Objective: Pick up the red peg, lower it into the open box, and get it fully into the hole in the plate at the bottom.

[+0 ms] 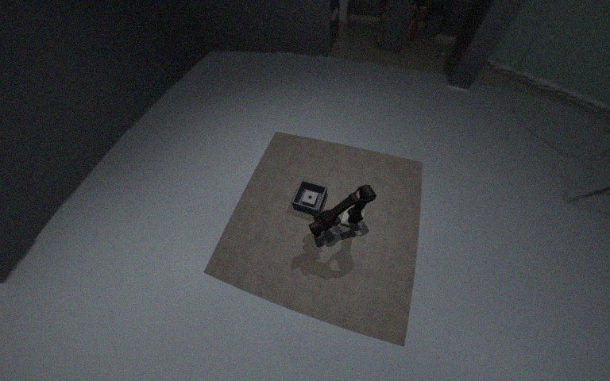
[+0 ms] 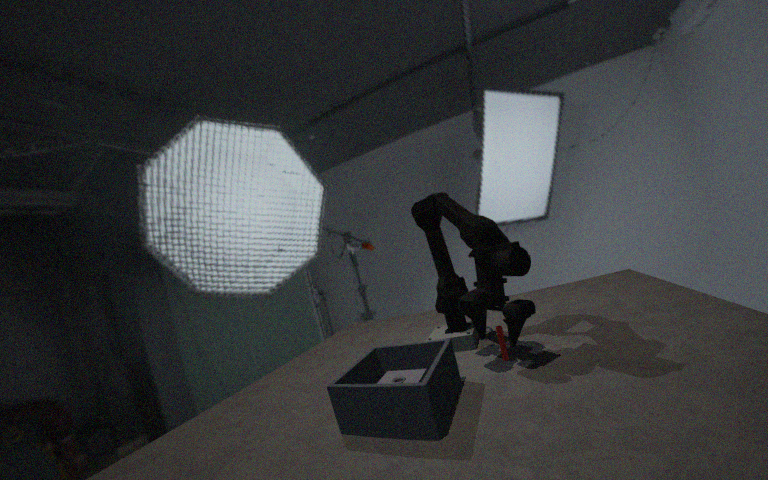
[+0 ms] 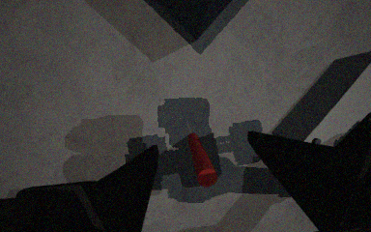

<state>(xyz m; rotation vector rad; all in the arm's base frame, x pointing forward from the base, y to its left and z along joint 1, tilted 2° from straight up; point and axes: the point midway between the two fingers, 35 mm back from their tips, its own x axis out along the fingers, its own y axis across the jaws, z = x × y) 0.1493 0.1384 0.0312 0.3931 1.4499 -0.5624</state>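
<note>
My gripper tip is 10 mm past the red peg and 10 mm to the right of it. Round my gripper tip: pale plate: 180 mm ahead, 160 mm to the right; then box: 180 mm ahead, 160 mm to the right, 20 mm below.
</note>
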